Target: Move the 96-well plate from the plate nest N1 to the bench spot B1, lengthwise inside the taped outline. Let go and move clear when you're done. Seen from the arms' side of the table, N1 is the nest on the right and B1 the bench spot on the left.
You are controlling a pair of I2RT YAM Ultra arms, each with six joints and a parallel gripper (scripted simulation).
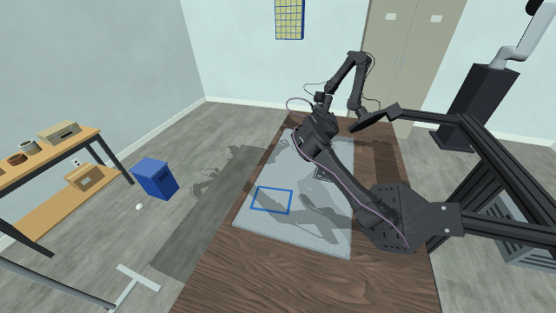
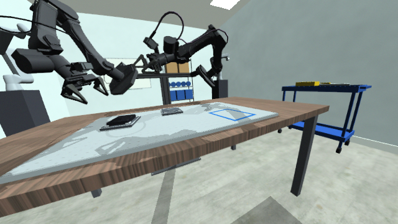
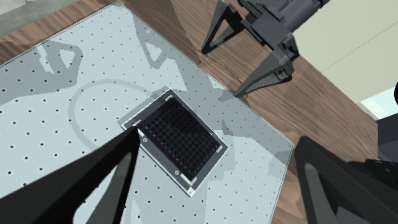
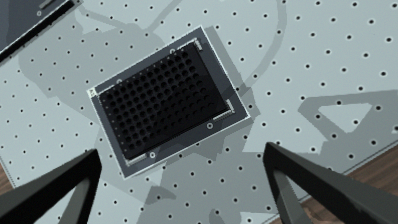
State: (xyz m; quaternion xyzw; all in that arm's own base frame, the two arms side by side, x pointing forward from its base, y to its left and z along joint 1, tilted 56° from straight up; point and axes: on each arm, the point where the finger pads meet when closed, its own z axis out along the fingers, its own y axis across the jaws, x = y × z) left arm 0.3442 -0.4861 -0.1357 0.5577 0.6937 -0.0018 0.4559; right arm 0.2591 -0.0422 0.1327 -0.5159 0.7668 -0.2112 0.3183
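Right now my right hand is 10 mm past the black 96-well plate, 70 mm to the right of it and 110 mm above it.
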